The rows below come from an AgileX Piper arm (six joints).
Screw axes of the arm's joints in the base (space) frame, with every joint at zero. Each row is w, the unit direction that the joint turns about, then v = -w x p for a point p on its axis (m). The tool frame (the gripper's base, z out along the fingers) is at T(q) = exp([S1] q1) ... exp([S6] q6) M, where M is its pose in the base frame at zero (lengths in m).
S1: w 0 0 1 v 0 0 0
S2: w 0 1 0 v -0.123 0 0
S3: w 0 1 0 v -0.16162 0 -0.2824
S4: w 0.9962 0 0.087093 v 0 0.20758 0
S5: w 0 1 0 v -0.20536 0 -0.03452
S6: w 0.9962 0 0.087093 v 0 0.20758 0
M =
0.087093 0 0.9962 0.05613
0 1 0 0
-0.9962 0 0.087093 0.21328
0 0 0 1
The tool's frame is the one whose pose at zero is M.
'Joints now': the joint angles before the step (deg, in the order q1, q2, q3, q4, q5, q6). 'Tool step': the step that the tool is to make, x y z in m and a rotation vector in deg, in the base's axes. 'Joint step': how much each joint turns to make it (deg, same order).
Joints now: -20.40 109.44 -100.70 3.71 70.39 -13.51
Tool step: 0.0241 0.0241 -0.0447 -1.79 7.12 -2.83
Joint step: 5.41 6.09 0.10 -5.95 -0.04 9.17
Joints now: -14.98 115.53 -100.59 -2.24 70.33 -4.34
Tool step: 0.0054 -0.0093 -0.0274 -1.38 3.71 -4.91
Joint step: -0.40 3.72 0.01 -3.10 -0.18 5.22
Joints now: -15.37 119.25 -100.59 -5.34 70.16 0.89
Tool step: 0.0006 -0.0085 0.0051 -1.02 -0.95 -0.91
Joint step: -0.91 0.11 -1.28 -0.76 0.00 0.17
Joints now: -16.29 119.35 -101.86 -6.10 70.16 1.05
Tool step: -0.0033 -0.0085 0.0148 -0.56 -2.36 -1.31
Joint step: -1.23 -1.35 -1.00 0.14 -0.07 0.06
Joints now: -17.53 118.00 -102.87 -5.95 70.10 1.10
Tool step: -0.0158 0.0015 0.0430 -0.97 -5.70 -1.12
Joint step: -0.61 -6.02 0.34 0.73 0.00 0.43
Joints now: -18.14 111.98 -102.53 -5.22 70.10 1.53
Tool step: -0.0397 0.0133 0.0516 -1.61 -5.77 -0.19
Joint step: 0.00 -10.86 4.84 0.21 0.05 0.19
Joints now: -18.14 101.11 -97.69 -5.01 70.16 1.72
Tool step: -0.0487 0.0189 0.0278 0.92 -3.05 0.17
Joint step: 0.01 -11.18 8.05 1.87 0.51 -0.11
